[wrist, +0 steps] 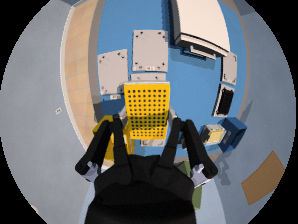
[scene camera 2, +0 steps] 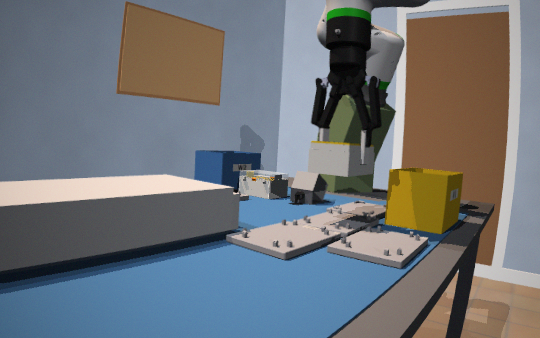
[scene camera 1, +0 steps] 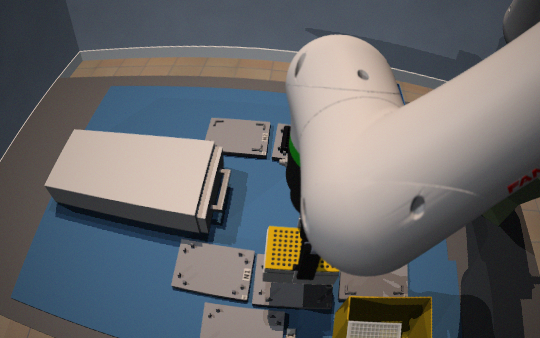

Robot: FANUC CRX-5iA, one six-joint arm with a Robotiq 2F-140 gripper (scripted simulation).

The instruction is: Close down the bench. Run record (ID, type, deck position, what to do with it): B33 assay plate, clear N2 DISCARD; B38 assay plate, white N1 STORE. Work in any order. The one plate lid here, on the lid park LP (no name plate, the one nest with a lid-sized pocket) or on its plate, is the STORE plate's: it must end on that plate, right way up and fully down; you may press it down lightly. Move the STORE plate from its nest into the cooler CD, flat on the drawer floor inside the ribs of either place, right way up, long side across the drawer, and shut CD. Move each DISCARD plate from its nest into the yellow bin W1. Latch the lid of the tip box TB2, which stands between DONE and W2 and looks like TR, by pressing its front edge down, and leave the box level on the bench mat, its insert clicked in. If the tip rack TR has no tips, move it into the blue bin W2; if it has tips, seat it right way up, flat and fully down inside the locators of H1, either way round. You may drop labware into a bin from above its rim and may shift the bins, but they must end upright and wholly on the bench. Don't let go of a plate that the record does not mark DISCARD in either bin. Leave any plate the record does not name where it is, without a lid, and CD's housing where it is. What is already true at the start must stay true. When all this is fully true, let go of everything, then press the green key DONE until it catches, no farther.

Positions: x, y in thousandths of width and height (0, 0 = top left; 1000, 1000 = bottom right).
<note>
In view: my gripper (scene camera 2: 634, 481), a yellow bin W1 (scene camera 2: 794, 593), a cooler CD (scene camera 2: 112, 655), a blue bin W2 (scene camera 2: 414, 499), a tip rack TR (scene camera 1: 525, 723) and a tip box TB2 (scene camera 2: 494, 546).
The cooler CD also shows in scene camera 1 (scene camera 1: 292, 534). The tip rack TR is seen too in the wrist view (wrist: 495, 453) and in scene camera 2 (scene camera 2: 616, 469). My gripper shows as well in the wrist view (wrist: 495, 484) and in scene camera 1 (scene camera 1: 558, 765).
</note>
